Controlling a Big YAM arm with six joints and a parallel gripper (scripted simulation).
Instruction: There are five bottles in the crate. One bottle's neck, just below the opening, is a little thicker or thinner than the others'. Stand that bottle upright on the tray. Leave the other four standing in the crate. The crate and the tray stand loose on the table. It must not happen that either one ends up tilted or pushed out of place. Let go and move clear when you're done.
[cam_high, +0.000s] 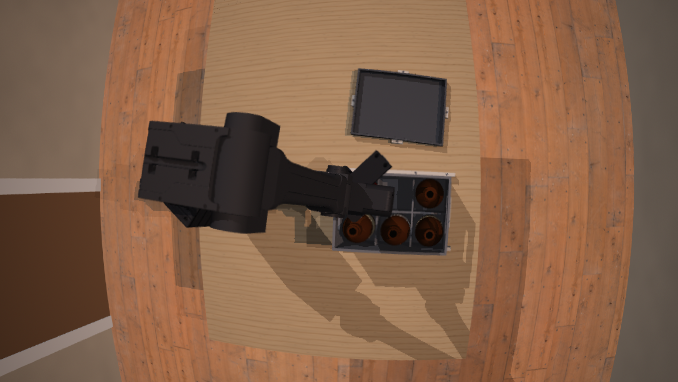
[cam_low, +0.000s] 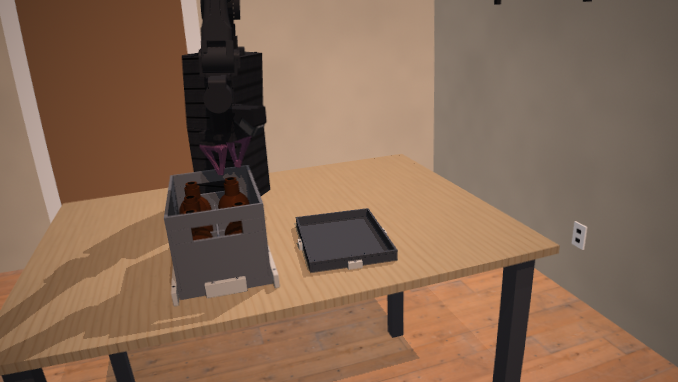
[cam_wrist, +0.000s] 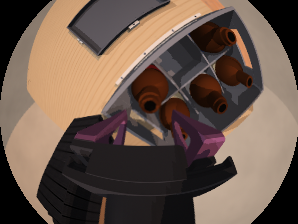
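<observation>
My gripper is now 90 mm short of the grey crate, 40 mm to the left of it and 110 mm above it. Also, from my hand: dark tray (70 mm ahead, 240 mm to the left, 180 mm below).
</observation>
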